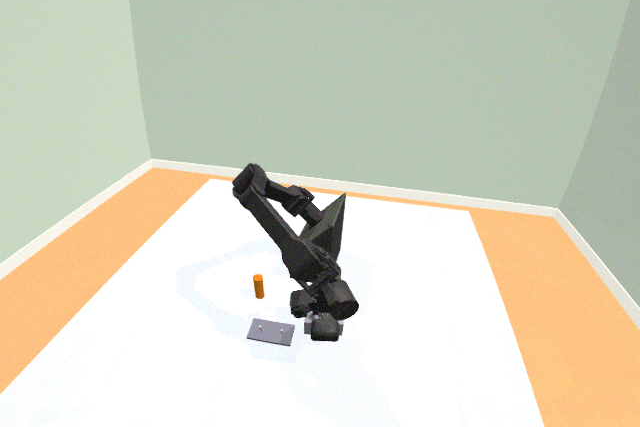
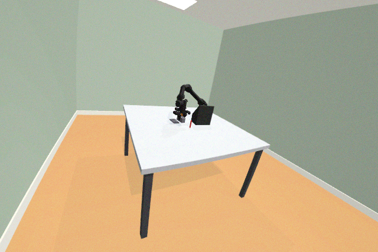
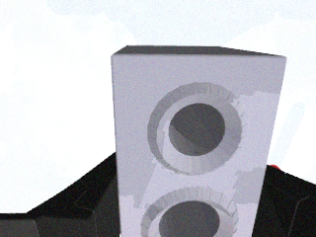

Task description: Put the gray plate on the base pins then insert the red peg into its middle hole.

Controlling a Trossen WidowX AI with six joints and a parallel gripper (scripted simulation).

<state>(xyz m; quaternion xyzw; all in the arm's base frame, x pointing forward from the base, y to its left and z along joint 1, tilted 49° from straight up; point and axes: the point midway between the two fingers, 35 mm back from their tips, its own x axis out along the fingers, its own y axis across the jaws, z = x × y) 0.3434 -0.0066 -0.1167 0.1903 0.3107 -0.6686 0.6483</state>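
Now: the gray base 140 mm to the right of my gripper tip and 60 mm below it. From my gripper tip the other things lie so: orange cylinder: 120 mm behind, 210 mm to the right, 30 mm below; then gray plate: 30 mm above; then red peg: 100 mm behind, 40 mm to the left, 30 mm below.
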